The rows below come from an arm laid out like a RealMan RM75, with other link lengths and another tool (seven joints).
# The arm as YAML. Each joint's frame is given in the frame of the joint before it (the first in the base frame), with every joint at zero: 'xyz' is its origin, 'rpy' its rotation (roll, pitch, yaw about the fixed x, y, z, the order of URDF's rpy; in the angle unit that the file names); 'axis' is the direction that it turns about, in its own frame. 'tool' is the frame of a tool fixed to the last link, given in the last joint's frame.
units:
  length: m
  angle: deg
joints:
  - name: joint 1
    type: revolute
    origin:
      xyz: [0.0, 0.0, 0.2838]
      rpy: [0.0, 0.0, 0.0]
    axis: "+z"
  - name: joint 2
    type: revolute
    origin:
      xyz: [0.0, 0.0, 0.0]
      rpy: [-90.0, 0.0, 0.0]
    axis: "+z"
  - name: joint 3
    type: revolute
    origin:
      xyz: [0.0, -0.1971, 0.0]
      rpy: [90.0, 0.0, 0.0]
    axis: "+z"
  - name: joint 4
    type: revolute
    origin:
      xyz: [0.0, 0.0, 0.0]
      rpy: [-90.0, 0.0, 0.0]
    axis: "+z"
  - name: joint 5
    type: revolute
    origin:
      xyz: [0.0, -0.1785, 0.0]
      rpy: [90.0, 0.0, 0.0]
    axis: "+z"
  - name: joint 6
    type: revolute
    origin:
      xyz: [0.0, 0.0, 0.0]
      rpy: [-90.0, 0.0, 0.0]
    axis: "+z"
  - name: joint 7
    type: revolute
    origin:
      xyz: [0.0, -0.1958, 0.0]
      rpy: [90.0, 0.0, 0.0]
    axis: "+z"
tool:
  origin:
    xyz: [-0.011, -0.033, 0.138]
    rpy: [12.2, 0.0, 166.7]
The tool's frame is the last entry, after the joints.
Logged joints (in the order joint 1, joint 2, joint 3, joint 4, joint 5, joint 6, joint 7), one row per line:
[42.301, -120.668, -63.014, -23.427, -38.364, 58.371, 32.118]
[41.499, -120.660, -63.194, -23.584, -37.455, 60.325, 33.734]
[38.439, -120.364, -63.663, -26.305, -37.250, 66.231, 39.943]
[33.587, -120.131, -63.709, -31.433, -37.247, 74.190, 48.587]
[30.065, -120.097, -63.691, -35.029, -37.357, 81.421, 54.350]
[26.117, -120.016, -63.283, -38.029, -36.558, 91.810, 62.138]
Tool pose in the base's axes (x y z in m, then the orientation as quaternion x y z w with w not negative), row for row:
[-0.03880, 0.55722, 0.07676, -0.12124, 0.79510, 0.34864, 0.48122]
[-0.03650, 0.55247, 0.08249, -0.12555, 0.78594, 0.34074, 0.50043]
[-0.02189, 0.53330, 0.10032, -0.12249, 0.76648, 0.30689, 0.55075]
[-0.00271, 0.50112, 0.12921, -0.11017, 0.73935, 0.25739, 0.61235]
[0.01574, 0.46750, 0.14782, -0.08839, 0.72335, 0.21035, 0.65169]
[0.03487, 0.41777, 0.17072, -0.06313, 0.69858, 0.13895, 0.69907]
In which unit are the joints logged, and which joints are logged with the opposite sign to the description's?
The joints are logged in degrees. Opposite sign: joint 1, joint 3, joint 4, joint 5, joint 7.
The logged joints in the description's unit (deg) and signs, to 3 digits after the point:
[-42.301, -120.668, 63.014, 23.427, 38.364, 58.371, -32.118]
[-41.499, -120.660, 63.194, 23.584, 37.455, 60.325, -33.734]
[-38.439, -120.364, 63.663, 26.305, 37.250, 66.231, -39.943]
[-33.587, -120.131, 63.709, 31.433, 37.247, 74.190, -48.587]
[-30.065, -120.097, 63.691, 35.029, 37.357, 81.421, -54.350]
[-26.117, -120.016, 63.283, 38.029, 36.558, 91.810, -62.138]

